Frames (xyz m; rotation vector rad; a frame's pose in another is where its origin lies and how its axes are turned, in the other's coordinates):
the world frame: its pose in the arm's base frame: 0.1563 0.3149 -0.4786 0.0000 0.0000 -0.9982
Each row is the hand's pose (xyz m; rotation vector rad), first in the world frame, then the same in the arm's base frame.
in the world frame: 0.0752 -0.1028 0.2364 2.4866 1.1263 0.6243
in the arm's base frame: 0.1106 0.1960 -0.2422 2.6027 -0.1924 0.3032
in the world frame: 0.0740 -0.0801 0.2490 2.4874 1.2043 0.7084
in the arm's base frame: 0.1291 0.2093 -0.2296 2.6152 -0.1262 0.4013
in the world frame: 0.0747 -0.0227 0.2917 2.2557 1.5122 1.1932
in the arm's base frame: 0.1777 0.2398 -0.1869 2.4492 0.2247 0.8358
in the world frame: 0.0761 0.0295 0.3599 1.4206 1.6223 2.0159
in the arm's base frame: 0.2223 0.2669 -0.1187 1.7197 0.6326 1.3899
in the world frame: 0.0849 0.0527 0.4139 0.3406 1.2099 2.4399
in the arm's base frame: 0.2466 0.2721 -0.0647 0.7301 0.7477 1.5614
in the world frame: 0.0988 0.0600 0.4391 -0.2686 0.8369 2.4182
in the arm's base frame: 0.2603 0.2644 -0.0395 0.1381 0.7236 1.4779
